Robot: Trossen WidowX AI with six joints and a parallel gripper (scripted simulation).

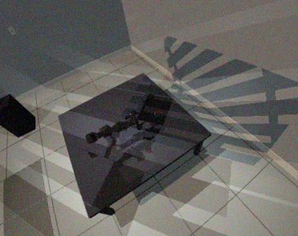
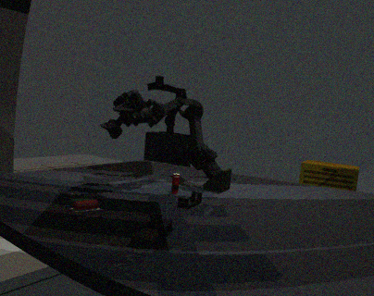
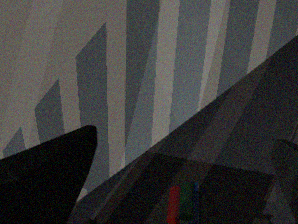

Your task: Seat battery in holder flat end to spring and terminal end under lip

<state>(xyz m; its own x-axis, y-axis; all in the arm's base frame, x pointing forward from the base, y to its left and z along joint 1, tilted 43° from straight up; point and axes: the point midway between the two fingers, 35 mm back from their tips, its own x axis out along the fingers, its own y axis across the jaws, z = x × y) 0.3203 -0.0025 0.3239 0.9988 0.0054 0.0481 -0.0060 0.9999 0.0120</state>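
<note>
The battery is 210 mm below my gripper tip, 190 mm behind it and 160 mm to the left of it. Round my gripper tip: dark block: 390 mm to the left, 230 mm below, 230 mm ahead.
</note>
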